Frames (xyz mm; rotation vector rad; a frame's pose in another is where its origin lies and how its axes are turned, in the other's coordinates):
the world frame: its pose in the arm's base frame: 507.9 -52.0 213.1 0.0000 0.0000 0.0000
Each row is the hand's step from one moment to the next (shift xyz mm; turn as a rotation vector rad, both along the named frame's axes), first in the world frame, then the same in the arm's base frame.
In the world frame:
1: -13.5 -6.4 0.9 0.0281 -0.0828 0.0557
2: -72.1 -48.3 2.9 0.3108 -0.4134 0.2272
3: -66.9 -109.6 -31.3 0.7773 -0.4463 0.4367
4: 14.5 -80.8 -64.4 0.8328 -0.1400 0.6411
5: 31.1 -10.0 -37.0 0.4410 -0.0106 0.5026
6: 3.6 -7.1 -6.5 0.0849 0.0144 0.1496
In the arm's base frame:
1: -13.5 -6.4 0.9 0.0281 -0.0828 0.0557
2: -72.1 -48.3 2.9 0.3108 -0.4134 0.2272
3: -66.9 -109.6 -31.3 0.7773 -0.4463 0.4367
4: 14.5 -80.8 -64.4 0.8328 -0.1400 0.6411
5: 31.1 -10.0 -37.0 0.4410 -0.0106 0.5026
6: 3.6 -7.1 -6.5 0.0849 0.0144 0.1496

